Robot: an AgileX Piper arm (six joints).
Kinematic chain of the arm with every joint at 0, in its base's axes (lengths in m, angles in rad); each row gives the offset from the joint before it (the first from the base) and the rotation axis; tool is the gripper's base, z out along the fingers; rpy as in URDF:
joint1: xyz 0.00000 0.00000 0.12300 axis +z
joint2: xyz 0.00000 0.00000 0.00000 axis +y
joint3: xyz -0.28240 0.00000 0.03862 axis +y
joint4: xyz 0.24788 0.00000 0.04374 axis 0.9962 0 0.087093
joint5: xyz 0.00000 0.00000 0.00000 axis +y
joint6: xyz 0.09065 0.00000 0.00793 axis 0.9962 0 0.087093
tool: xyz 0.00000 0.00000 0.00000 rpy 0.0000 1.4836 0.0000
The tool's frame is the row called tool.
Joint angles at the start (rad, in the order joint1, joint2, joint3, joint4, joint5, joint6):
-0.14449 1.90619 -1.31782 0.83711 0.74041 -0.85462
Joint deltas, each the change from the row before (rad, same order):
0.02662 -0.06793 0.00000 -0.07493 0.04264 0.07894
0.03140 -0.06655 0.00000 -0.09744 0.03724 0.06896
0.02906 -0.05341 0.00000 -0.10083 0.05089 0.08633
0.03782 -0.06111 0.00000 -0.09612 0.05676 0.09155
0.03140 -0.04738 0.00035 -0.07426 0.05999 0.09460
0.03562 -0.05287 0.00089 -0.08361 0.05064 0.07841
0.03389 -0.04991 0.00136 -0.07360 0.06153 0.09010
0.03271 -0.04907 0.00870 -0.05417 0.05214 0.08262
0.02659 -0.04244 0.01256 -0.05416 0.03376 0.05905
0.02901 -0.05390 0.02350 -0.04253 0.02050 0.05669
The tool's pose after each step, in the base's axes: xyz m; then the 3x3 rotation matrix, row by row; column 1 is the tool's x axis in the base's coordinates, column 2 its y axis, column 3 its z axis. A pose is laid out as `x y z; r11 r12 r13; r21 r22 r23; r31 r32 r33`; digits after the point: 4 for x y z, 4 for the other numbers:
0.3903 -0.0016 0.2306; -0.8266 -0.2883 0.4834; -0.0603 0.8992 0.4333; -0.5596 0.3290 -0.7607
0.3775 0.0085 0.2515; -0.8227 -0.3233 0.4676; -0.1205 0.9030 0.4123; -0.5556 0.2828 -0.7819
0.3642 0.0163 0.2663; -0.8352 -0.3350 0.4361; -0.1637 0.9085 0.3845; -0.5250 0.2498 -0.8136
0.3483 0.0260 0.2832; -0.8453 -0.3434 0.4093; -0.2004 0.9139 0.3530; -0.4953 0.2163 -0.8414
0.3340 0.0331 0.2952; -0.8659 -0.3275 0.3780; -0.2073 0.9228 0.3246; -0.4552 0.2027 -0.8670
0.3186 0.0391 0.3085; -0.8737 -0.3233 0.3634; -0.2284 0.9323 0.2803; -0.4295 0.1619 -0.8884
0.3025 0.0437 0.3202; -0.8907 -0.2990 0.3424; -0.2260 0.9448 0.2373; -0.3944 0.1340 -0.9091
0.2863 0.0479 0.3298; -0.9058 -0.2698 0.3268; -0.2111 0.9559 0.2040; -0.3675 0.1158 -0.9228
0.2729 0.0495 0.3366; -0.9127 -0.2495 0.3236; -0.2051 0.9647 0.1653; -0.3534 0.0845 -0.9316
0.2571 0.0514 0.3434; -0.9141 -0.2299 0.3341; -0.1938 0.9713 0.1381; -0.3562 0.0615 -0.9324

